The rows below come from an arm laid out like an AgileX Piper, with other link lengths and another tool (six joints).
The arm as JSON. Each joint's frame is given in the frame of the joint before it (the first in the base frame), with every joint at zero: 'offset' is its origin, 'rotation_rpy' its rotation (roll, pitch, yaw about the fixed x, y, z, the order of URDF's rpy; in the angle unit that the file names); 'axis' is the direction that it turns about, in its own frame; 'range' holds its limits. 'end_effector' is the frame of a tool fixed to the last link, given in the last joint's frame.
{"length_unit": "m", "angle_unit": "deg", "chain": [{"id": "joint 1", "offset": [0.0, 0.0, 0.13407], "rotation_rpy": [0.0, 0.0, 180.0], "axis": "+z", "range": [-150.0, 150.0]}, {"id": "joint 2", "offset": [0.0, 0.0, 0.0], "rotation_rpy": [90.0, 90.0, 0.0], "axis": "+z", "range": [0.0, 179.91]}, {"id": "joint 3", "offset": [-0.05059, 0.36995, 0.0], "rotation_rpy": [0.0, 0.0, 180.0], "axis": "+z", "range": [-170.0, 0.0]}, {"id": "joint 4", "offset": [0.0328, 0.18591, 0.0], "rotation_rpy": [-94.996, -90.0, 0.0], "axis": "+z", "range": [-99.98, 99.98]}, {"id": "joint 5", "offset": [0.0, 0.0, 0.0], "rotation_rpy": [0.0, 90.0, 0.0], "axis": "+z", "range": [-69.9, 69.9]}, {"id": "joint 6", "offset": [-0.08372, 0.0, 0.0], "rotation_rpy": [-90.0, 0.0, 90.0], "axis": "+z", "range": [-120.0, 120.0]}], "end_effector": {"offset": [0.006, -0.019, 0.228], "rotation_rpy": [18.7, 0.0, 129.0]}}
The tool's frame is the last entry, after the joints.
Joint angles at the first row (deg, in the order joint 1, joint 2, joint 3, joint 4, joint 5, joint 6):
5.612, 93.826, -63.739, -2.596, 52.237, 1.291
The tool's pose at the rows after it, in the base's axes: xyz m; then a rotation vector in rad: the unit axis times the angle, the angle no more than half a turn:
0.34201 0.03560 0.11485 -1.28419 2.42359 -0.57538
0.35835 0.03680 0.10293 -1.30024 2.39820 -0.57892
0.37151 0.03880 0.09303 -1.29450 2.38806 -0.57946
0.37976 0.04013 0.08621 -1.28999 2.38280 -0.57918
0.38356 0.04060 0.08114 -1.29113 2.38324 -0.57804
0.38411 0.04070 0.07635 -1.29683 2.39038 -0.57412
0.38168 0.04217 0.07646 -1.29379 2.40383 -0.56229
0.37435 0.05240 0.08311 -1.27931 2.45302 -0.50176
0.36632 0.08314 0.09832 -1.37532 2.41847 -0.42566
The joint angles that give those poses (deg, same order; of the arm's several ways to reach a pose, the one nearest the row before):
4.663, 97.340, -63.522, -2.807, 48.590, 0.434
4.525, 99.993, -63.523, -2.808, 45.197, -0.726
4.526, 102.140, -63.523, -2.697, 42.414, -0.779
4.524, 103.564, -63.523, -2.601, 40.619, -0.781
4.524, 104.513, -63.524, -2.600, 39.731, -0.782
4.525, 105.275, -63.523, -2.601, 39.485, -0.780
4.524, 105.309, -63.887, -2.068, 40.412, -0.782
4.661, 105.308, -66.954, 0.706, 45.716, -1.071
7.700, 105.176, -72.145, 3.268, 52.865, -3.583

